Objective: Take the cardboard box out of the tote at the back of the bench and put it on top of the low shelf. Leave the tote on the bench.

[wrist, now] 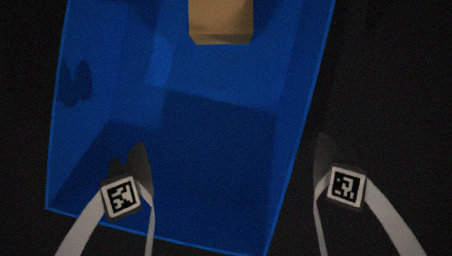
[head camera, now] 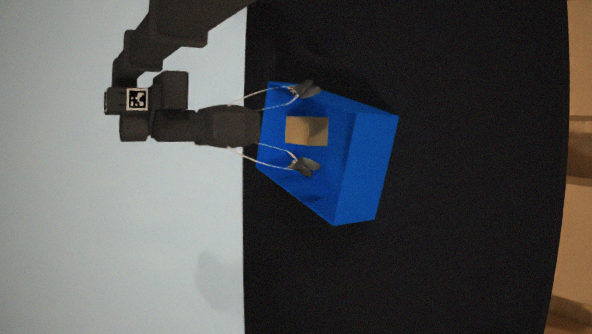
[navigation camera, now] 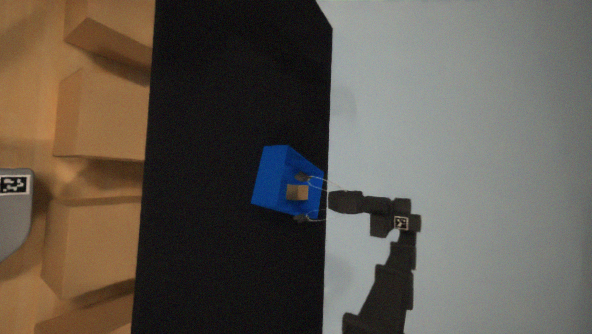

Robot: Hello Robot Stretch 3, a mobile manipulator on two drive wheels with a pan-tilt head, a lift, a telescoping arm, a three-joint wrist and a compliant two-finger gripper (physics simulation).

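Places are measured from the robot's base along level axes (x back, y right, z up), in centimetres.
Pixels of known places: gripper, fingertip midpoint: (head camera: 318, 128) (navigation camera: 294, 196).
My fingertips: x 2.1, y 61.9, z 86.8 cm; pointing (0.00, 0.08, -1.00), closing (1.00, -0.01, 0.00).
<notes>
Ahead of a thing's pixels: the offset from my fingertips to its top centre. Level surfaces: height alone.
The cardboard box @[dx +0.0, dy +14.8, dz -5.2 cm] (head camera: 299, 131) (navigation camera: 297, 192) (wrist: 221, 20) is a small tan block inside the blue tote @[dx -3.0, dy +7.5, dz -0.5 cm] (head camera: 367, 170) (navigation camera: 270, 172) (wrist: 300, 60), which stands on the black bench @[dz -10.5 cm] (head camera: 450, 210) (navigation camera: 225, 75) (wrist: 400, 100). In the wrist view the box is cut off by the top edge. My gripper (head camera: 306, 128) (navigation camera: 302, 197) (wrist: 231, 157) is open, with nothing between its fingers. In the head view its fingertips appear on either side of the box. In the wrist view one fingertip is over the tote and the other outside its right wall. The low shelf cannot be made out.
Several tan blocky shapes (navigation camera: 102, 115) line the bench's near side. A grey robot part with a marker (navigation camera: 15, 215) shows at the left of the navigation view. My dark arm (head camera: 175, 20) (navigation camera: 390, 295) reaches around over the pale area past the bench edge.
</notes>
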